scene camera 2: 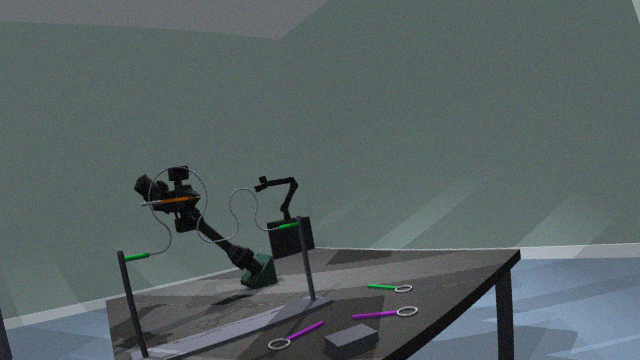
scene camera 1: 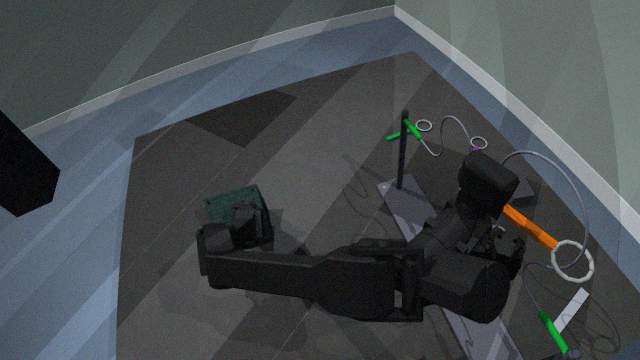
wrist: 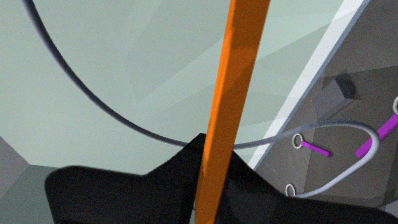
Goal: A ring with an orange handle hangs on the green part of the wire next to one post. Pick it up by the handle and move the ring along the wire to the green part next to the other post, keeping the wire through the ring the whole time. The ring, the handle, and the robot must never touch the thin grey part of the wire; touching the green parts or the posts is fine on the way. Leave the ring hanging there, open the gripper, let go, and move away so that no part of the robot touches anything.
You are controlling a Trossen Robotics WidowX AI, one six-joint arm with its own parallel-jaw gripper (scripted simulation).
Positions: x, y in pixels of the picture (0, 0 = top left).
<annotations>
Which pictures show my gripper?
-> Scene camera 2, scene camera 1 and the wrist view: all of them.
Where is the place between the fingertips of my gripper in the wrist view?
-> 207, 140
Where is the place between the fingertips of my gripper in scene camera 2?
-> At 198, 196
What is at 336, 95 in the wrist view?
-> A grey block.
</annotations>
